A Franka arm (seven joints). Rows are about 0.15 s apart.
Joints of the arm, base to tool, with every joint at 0 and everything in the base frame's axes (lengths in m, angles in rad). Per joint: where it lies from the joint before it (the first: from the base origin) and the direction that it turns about. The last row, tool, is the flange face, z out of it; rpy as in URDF.
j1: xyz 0 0 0.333 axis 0 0 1
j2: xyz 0 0 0 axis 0 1 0
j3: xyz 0 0 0.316 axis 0 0 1
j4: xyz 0.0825 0 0 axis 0 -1 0
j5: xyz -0.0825 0 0.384 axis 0 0 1
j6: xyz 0 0 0 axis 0 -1 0
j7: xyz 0.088 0 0 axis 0 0 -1
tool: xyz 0 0 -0.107 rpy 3.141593 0 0
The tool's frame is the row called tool.
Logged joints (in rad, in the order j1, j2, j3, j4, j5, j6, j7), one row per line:
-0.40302, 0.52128, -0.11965, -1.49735, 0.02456, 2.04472, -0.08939
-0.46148, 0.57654, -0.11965, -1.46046, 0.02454, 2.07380, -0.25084
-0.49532, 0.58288, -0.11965, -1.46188, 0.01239, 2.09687, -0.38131
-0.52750, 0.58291, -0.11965, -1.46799, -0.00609, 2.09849, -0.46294
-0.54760, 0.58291, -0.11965, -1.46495, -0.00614, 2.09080, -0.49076
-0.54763, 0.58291, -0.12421, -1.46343, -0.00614, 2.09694, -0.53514
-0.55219, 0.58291, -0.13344, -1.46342, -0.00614, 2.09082, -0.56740
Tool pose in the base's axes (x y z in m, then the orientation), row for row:
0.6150, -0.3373, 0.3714, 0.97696, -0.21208, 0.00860, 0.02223
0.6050, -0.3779, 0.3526, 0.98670, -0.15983, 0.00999, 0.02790
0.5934, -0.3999, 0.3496, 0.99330, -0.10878, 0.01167, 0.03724
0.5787, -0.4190, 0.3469, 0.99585, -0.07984, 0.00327, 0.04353
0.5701, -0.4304, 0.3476, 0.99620, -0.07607, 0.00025, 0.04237
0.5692, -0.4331, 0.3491, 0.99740, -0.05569, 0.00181, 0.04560
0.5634, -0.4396, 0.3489, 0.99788, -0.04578, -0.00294, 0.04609
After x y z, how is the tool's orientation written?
As a quaternion, x y z w.
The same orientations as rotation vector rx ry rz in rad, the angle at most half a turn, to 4 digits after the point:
3.0265, -0.6570, 0.0266
3.0459, -0.4934, 0.0308
3.0487, -0.3339, 0.0358
3.0447, -0.2441, 0.0100
3.0480, -0.2327, 0.0008
3.0456, -0.1701, 0.0055
3.0462, -0.1397, -0.0090

